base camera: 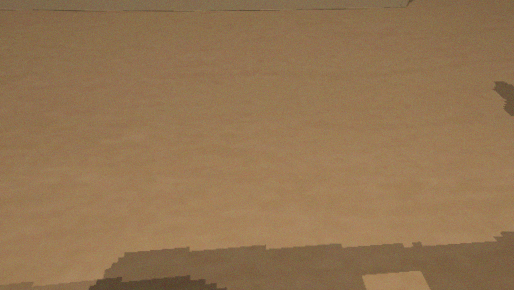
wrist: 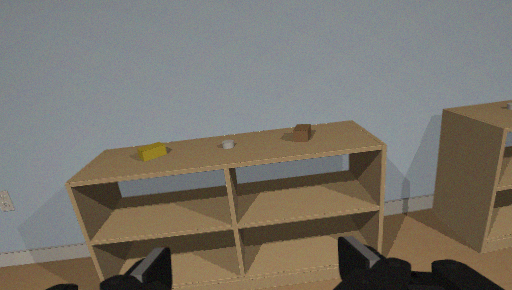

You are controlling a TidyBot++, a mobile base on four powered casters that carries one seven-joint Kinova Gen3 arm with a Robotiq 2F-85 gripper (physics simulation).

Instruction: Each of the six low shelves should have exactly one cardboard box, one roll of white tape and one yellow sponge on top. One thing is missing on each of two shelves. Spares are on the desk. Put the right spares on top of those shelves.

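Note:
A low wooden shelf (wrist: 231,227) stands against the wall in the middle of the wrist view. On its top, from left to right, are a yellow sponge (wrist: 152,151), a roll of white tape (wrist: 228,144) and a brown cardboard box (wrist: 302,133), all apart. A second low shelf (wrist: 465,175) is cut off at the right edge of the wrist view, with a small part of a whitish thing (wrist: 509,106) on its top. My gripper (wrist: 255,261) is open and empty, in front of the middle shelf. The desk and the spares do not show.
A blue-grey wall (wrist: 250,60) runs behind the shelves, with a white baseboard and an outlet (wrist: 6,201) at the left. A gap separates the two shelves. In the base camera view, wooden floor (base camera: 260,140) with shadows lies ahead, and a pale strip (base camera: 200,5) crosses the top edge.

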